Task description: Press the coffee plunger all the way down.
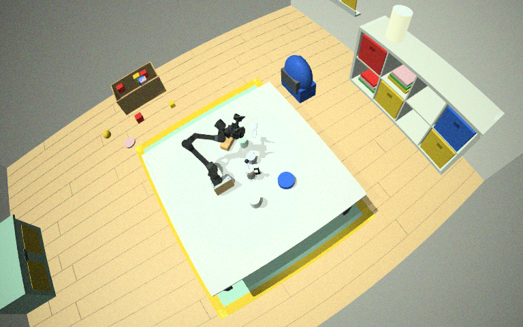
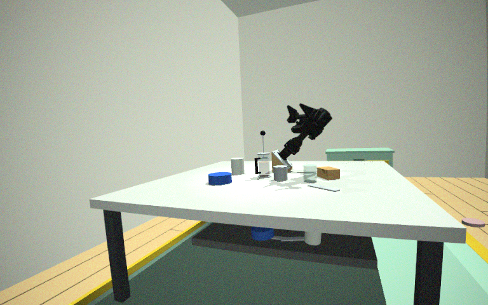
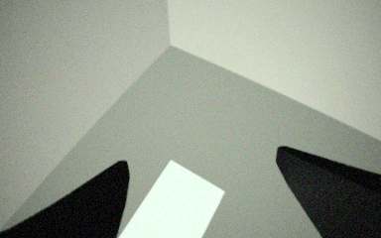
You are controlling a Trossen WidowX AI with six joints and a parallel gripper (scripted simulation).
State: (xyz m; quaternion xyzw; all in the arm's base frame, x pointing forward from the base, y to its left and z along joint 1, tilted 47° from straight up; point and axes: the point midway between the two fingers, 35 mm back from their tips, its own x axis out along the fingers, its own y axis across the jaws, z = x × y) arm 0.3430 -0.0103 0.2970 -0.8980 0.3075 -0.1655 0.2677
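My gripper tip is now 80 mm past the coffee press, 210 mm to the left of it and 250 mm above it. Round my gripper tip: brown block (150 mm behind, 120 mm to the left, 350 mm below); then grey mug (30 mm behind, 90 mm to the right, 340 mm below).
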